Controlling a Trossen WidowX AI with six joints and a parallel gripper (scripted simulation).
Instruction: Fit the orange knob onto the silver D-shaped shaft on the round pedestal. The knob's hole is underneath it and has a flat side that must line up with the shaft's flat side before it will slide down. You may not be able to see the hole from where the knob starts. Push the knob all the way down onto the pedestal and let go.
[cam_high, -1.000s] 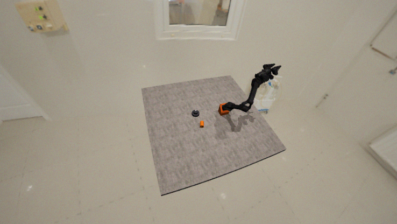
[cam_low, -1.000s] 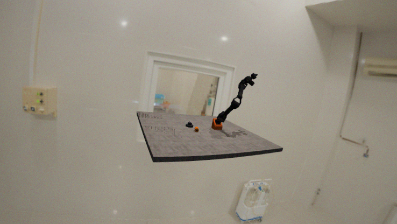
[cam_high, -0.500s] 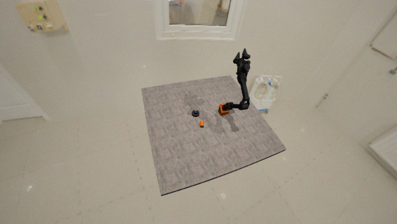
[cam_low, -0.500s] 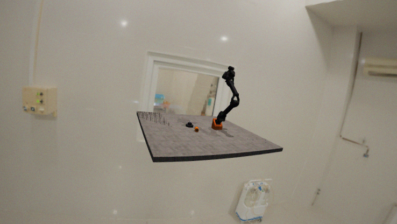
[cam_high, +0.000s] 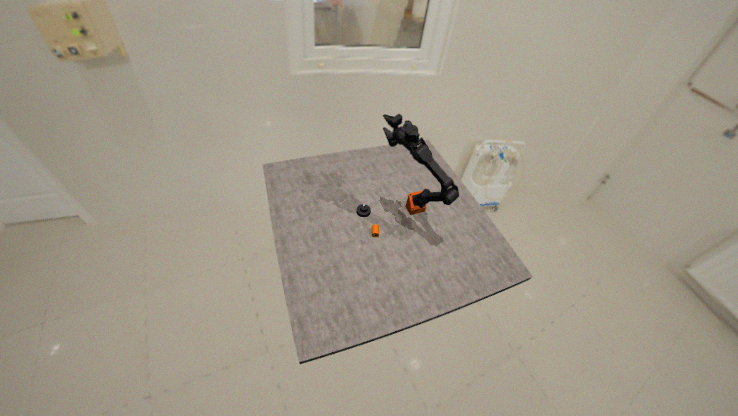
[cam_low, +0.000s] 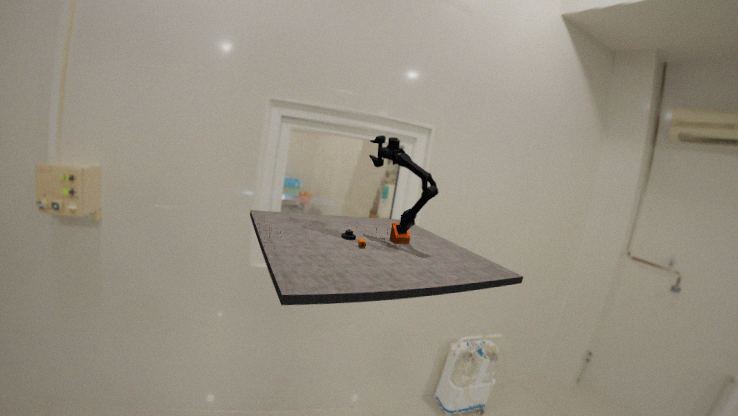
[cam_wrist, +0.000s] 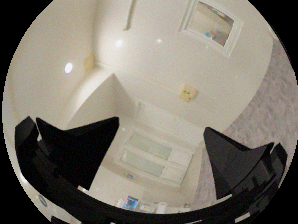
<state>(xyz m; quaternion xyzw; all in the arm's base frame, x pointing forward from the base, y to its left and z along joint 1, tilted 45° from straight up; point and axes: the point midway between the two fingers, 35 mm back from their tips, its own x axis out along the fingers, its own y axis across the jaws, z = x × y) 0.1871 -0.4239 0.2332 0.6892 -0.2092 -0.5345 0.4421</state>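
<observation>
Now: the orange knob 520 mm below my gripper tip, 250 mm to the left of it and 90 mm ahead of it. From my gripper tip the other things lie so: round pedestal 510 mm below, 100 mm ahead, 90 mm to the left.
</observation>
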